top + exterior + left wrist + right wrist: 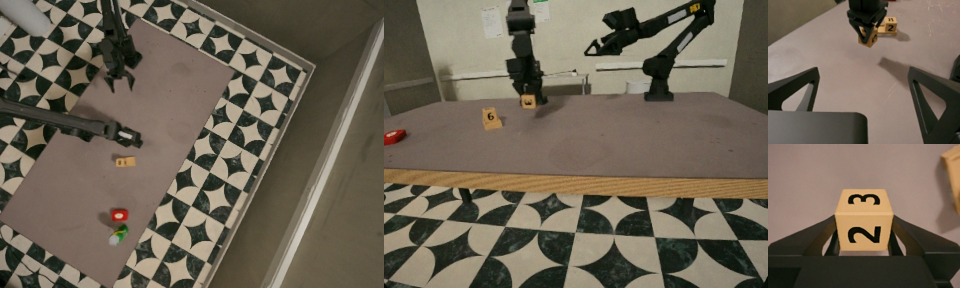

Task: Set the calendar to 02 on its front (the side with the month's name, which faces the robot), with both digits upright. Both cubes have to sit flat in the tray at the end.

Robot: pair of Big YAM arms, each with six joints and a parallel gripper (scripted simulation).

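The wooden tray is 20 mm ahead of my right hand, 150 mm to the right of it and 70 mm below it. From my right hand the other things lie so: cube right at my right hand; red block 140 mm ahead, 440 mm to the right, 60 mm below; white bottle 210 mm ahead, 520 mm to the right, 20 mm below.
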